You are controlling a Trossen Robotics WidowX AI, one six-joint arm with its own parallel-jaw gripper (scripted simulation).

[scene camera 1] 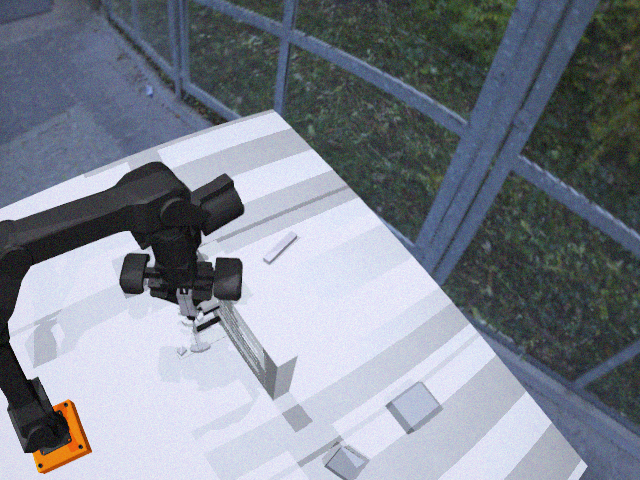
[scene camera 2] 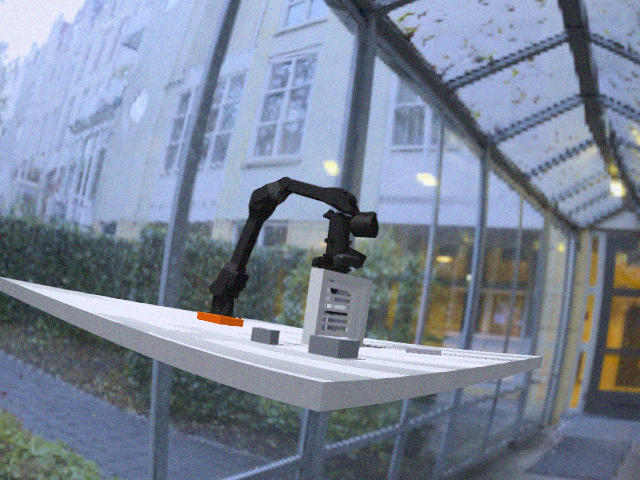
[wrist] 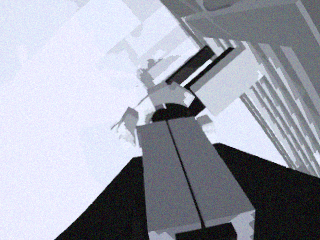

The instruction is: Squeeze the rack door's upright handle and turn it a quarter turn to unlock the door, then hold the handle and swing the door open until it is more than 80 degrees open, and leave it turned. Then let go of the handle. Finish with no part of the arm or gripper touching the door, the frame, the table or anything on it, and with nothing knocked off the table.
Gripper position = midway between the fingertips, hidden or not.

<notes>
In view: the gripper (scene camera 1: 187, 303) and a slatted rack door (scene camera 2: 340, 308).
The gripper also shows in scene camera 2 (scene camera 2: 331, 294) and in the wrist view (wrist: 177, 161).
</notes>
